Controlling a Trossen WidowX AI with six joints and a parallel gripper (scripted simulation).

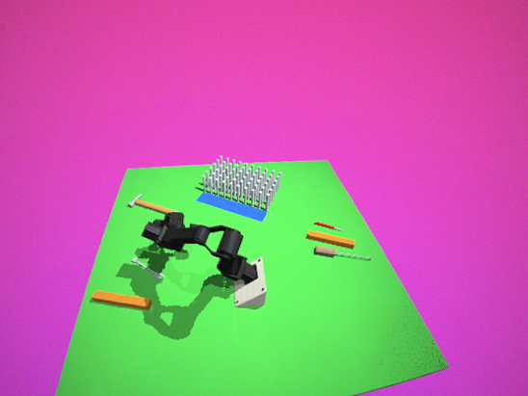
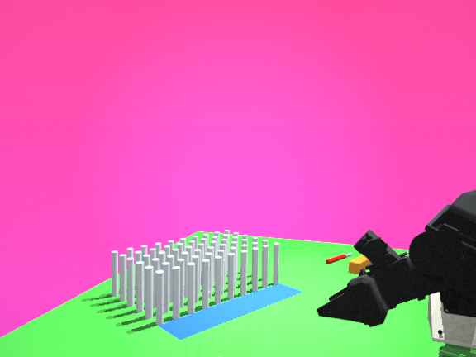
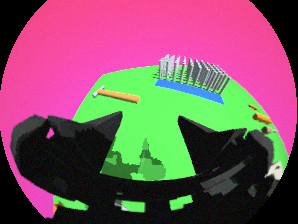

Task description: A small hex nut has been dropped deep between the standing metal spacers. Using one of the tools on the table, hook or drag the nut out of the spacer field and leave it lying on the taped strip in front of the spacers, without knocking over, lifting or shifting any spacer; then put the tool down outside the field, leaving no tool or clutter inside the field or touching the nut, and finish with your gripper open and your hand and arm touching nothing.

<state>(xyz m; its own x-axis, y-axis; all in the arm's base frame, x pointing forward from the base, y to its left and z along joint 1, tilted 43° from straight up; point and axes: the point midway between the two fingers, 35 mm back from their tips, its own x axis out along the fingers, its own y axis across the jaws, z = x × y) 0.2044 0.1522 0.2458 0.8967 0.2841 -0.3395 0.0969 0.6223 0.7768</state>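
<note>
My gripper tip is now 73 cm to the left of the hook tool, 15 cm past it and 11 cm above it. Also, from my gripper tip: wrench: 14 cm to the left, 14 cm behind, 12 cm below; then blue taped strip: 22 cm to the right, 22 cm ahead, 12 cm below; then hex nut: 39 cm ahead, 26 cm to the right, 12 cm below.
</note>
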